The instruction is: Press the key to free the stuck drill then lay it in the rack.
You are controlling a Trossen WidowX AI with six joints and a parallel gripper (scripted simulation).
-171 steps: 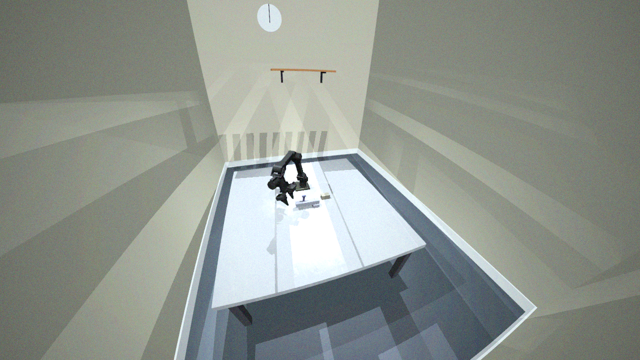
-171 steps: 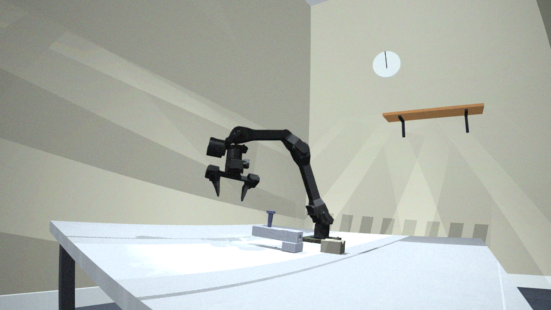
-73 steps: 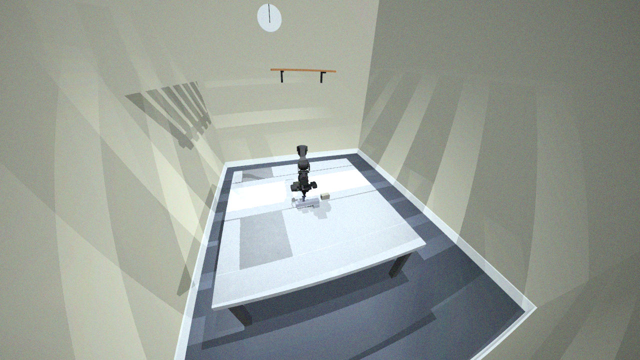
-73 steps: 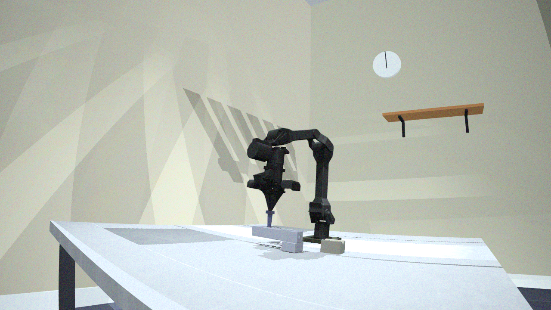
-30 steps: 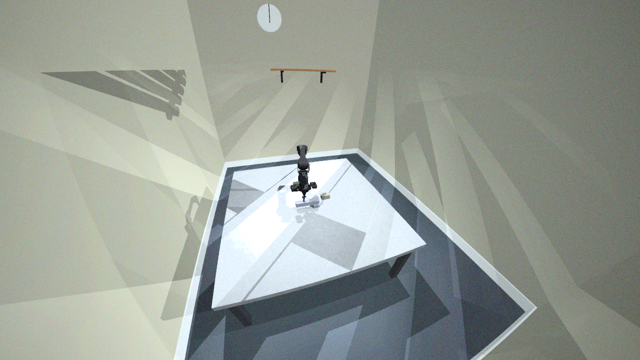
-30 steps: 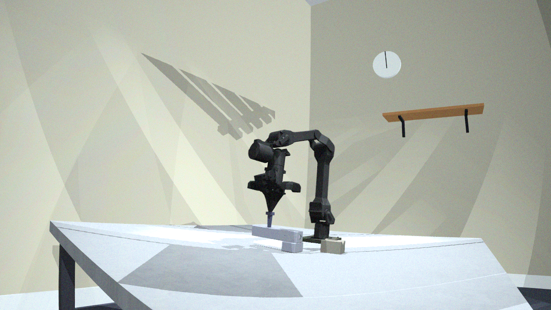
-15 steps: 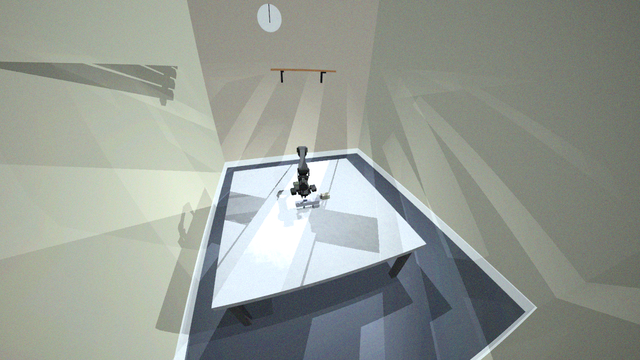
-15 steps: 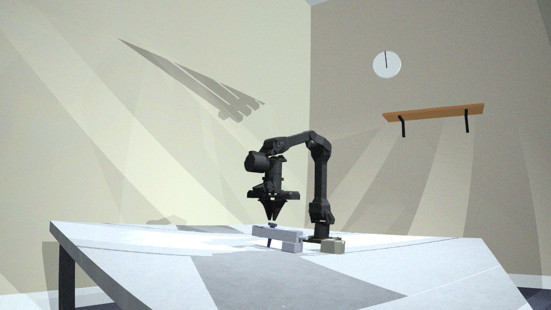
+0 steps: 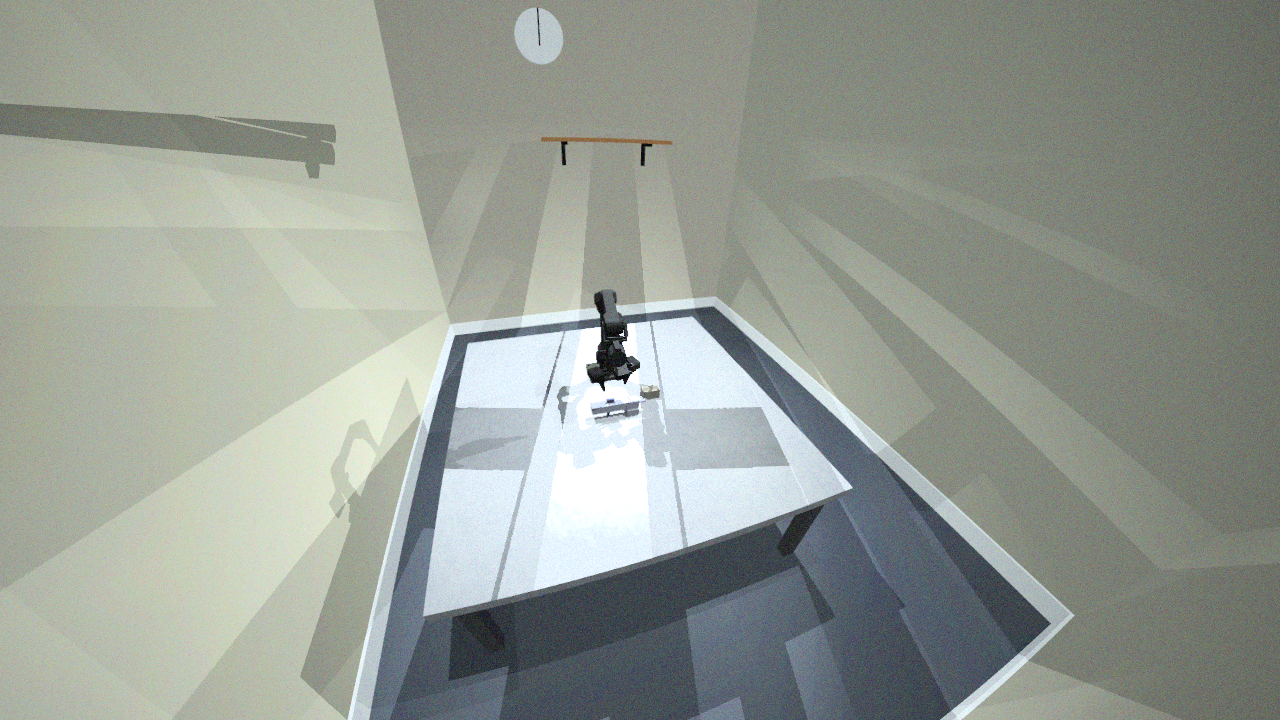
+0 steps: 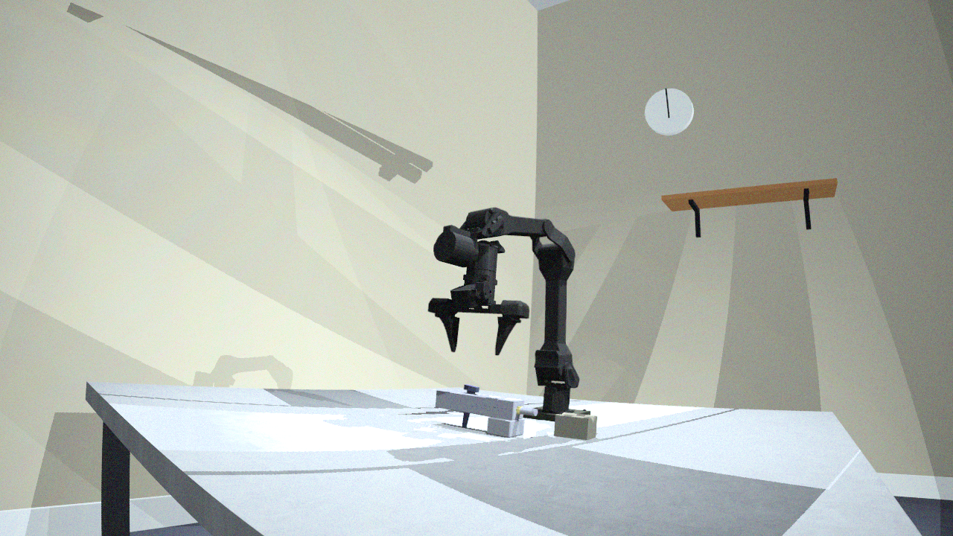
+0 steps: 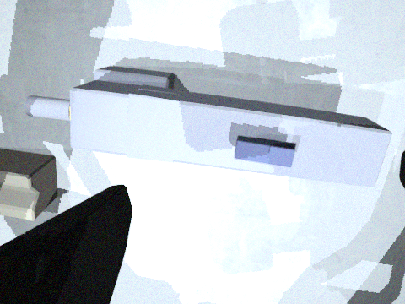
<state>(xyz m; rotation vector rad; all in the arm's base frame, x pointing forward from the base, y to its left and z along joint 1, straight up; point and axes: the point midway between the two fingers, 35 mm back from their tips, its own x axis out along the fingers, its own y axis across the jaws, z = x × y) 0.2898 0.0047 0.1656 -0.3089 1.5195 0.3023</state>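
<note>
Now: the drill 100 mm below my gripper tip, 70 mm to the left of it and 20 mm behind it. Also, from my gripper tip: grey housing block 100 mm below, 10 mm to the left, 10 mm behind; blue key 100 mm below, 20 mm to the right, 10 mm behind; rack 160 mm to the left, 130 mm below, 110 mm behind.
</note>
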